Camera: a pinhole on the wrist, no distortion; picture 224 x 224 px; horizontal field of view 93.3 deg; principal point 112.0 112.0 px. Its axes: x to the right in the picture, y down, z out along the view. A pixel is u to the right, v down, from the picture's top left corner.
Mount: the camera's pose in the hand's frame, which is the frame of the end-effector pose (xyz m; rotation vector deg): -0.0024 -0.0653 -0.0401 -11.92 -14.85 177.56
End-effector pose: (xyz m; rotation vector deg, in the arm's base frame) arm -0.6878 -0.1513 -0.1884 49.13 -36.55 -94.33
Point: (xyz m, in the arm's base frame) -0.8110 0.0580 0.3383
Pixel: 174.7 5.1
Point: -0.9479 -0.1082 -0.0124
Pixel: 112.0 81.4
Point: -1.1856 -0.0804 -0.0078
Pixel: 106.2 113.3
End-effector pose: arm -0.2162 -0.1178 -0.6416 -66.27 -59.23 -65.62
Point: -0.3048 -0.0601 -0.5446
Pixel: 16.5 125.2
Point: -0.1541 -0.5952 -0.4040
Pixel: behind the camera
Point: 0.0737 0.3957 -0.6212
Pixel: 99.2 10.3
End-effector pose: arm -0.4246 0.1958 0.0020 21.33 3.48 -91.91
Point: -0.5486 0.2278 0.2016
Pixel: 131.5 104.2
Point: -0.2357 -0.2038 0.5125
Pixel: 45.3 8.4
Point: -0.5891 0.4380 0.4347
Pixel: 177.8 104.6
